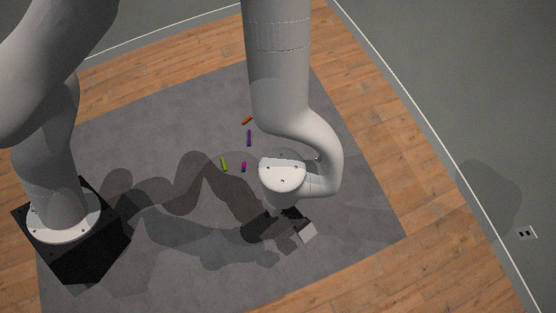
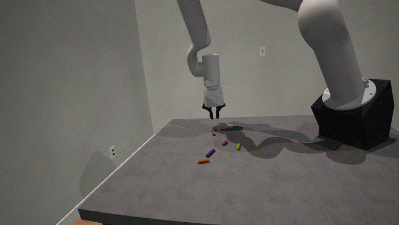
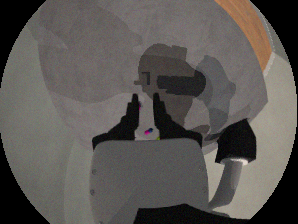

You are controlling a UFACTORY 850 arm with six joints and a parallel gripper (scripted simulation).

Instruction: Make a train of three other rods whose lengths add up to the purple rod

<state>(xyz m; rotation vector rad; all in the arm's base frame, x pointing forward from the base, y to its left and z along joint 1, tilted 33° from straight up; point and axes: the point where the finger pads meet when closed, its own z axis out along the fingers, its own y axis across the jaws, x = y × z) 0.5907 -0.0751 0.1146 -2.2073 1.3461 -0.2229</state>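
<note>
Right now the grey rod is 8 cm below my hand. The rest, counted from my hand: blue rod 15 cm to the left, 11 cm behind, 8 cm below; then lime rod 19 cm to the left, 17 cm behind, 8 cm below; then purple rod 27 cm to the left, 8 cm below, 8 cm behind.
</note>
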